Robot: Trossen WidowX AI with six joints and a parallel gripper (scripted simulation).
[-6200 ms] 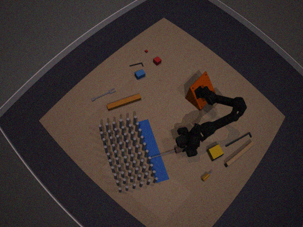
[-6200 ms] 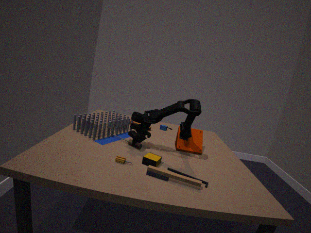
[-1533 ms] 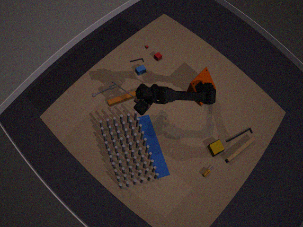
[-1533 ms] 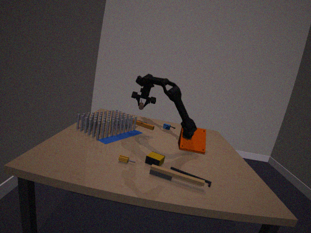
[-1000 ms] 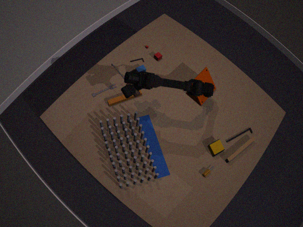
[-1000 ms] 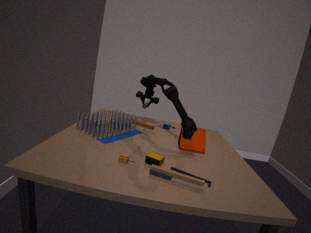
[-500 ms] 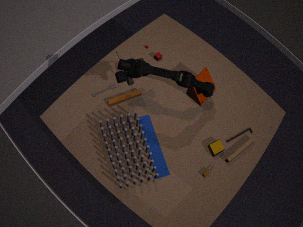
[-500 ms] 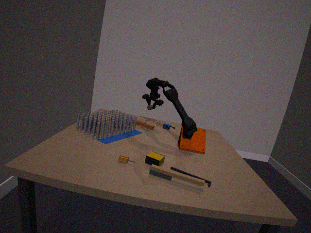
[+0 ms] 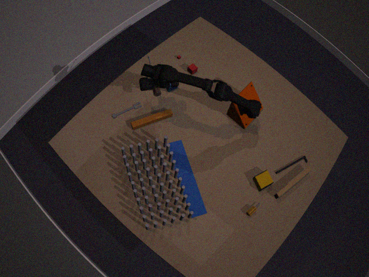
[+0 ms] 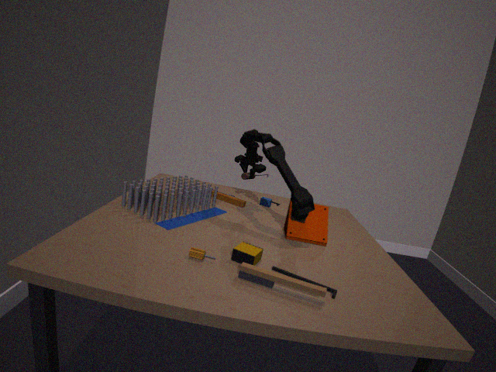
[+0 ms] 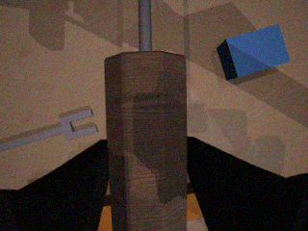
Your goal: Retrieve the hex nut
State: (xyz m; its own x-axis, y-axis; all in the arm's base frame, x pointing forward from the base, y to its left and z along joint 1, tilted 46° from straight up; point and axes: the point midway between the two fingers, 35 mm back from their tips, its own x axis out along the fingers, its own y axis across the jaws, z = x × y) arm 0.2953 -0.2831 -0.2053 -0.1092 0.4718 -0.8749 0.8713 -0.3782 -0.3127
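Now: gripper tip 50 mm past the metal pick tool and 90 mm to the left of it. Round my gripper tip: grey open-ended wrench (150 mm ahead, 60 mm to the right, 140 mm below); blue block (130 mm behind, 10 mm to the right, 130 mm below); orange bar (90 mm ahead, 80 mm to the left, 130 mm below).
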